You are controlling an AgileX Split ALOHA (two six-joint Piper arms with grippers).
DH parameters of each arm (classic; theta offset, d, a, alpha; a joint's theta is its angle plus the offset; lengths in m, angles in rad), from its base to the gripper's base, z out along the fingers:
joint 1: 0 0.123 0 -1.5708
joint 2: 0.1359 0 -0.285 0
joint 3: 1.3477 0 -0.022 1.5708
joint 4: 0 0.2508 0 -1.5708
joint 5: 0 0 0.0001 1.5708
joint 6: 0 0.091 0 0
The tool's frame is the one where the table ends.
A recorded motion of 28 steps. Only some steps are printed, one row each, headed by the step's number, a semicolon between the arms.
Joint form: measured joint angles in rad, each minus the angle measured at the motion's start. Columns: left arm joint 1, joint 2, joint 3, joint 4, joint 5, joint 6; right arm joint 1, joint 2, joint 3, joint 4, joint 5, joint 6.
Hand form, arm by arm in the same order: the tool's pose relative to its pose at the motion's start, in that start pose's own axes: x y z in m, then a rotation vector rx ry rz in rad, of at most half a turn. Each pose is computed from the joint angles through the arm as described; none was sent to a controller.
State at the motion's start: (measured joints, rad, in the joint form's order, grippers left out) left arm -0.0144 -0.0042 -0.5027 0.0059 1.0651 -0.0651; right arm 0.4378 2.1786 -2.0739 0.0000 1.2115 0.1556
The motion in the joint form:
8: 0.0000 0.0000 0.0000 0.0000 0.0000 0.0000; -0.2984 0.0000 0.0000 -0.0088 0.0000 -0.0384
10: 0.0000 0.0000 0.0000 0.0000 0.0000 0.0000; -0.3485 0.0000 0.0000 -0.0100 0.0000 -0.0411
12: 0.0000 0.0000 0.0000 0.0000 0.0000 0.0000; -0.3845 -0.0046 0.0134 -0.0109 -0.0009 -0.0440
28: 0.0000 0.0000 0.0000 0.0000 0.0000 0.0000; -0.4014 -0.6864 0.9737 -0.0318 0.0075 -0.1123
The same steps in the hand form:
8: 0.0000 0.0000 0.0000 0.0000 0.0000 0.0000; -0.0020 -0.1416 -0.0071 0.1073 -0.0134 0.2397
10: 0.0000 0.0000 0.0000 0.0000 0.0000 0.0000; 0.0016 -0.1651 -0.0097 0.1250 -0.0152 0.2838
12: 0.0000 0.0000 0.0000 0.0000 0.0000 0.0000; 0.0068 -0.1815 -0.0107 0.1374 -0.0085 0.3150
28: 0.0000 0.0000 0.0000 0.0000 0.0000 0.0000; 0.1986 -0.1390 -0.0751 0.1340 0.2843 0.2687

